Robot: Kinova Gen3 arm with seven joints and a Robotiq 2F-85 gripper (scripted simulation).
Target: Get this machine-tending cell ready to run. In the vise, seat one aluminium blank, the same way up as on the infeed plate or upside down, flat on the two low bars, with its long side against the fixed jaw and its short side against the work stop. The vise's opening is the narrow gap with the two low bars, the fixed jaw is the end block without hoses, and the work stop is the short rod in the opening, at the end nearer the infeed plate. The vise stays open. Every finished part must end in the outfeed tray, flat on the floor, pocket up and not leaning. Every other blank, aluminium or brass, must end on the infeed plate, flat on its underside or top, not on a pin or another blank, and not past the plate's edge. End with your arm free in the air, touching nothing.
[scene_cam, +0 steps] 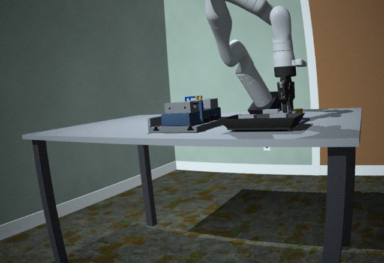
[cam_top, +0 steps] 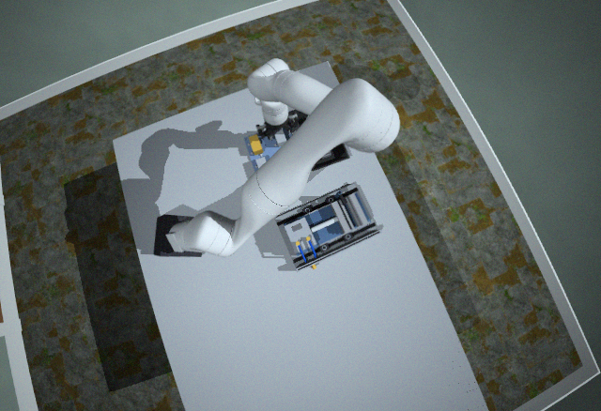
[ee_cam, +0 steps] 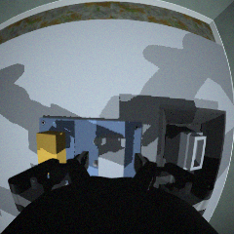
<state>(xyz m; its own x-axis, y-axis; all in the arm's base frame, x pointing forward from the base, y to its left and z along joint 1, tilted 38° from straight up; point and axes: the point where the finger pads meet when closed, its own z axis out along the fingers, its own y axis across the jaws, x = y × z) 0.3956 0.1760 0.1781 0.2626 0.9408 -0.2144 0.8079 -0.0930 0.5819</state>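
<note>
Now: the brass blank 9 cm behind my hand, 3 cm to the left of it and 3 cm below it. The rest, counted from my hand: vise (34 cm to the right, 7 cm behind, 1 cm below).
</note>
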